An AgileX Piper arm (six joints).
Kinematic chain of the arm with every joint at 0, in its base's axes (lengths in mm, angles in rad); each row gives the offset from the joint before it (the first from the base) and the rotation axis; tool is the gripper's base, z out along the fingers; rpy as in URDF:
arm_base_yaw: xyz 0 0 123 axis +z
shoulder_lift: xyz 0 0 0 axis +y
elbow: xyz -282.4 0 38.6 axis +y
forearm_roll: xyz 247.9 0 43.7 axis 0.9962 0 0.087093
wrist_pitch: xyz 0 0 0 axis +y
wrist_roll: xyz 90.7 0 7.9 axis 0.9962 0 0.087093
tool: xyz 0 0 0 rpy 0 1.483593 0
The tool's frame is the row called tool.
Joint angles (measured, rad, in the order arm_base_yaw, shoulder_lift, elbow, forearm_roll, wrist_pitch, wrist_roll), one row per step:
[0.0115, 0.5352, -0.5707, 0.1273, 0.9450, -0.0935]
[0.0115, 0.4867, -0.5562, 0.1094, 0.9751, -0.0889]
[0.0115, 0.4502, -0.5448, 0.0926, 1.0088, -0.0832]
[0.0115, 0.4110, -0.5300, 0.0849, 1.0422, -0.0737]
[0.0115, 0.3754, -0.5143, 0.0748, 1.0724, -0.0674]
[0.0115, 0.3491, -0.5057, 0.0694, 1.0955, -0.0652]
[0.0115, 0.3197, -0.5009, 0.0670, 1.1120, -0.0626]
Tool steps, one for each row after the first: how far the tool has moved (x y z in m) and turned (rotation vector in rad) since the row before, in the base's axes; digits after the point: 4 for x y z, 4 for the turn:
[-0.0100, -0.0013, -0.0026, -0.0150, -0.0038, -0.0023]
[-0.0081, -0.0012, -0.0031, -0.0134, 0.0088, -0.0036]
[-0.0083, -0.0006, -0.0041, -0.0018, 0.0096, -0.0056]
[-0.0073, -0.0008, -0.0047, -0.0063, 0.0106, -0.0045]
[-0.0054, -0.0004, -0.0027, -0.0042, 0.0054, -0.0013]
[-0.0053, -0.0002, -0.0012, -0.0008, -0.0080, -0.0015]

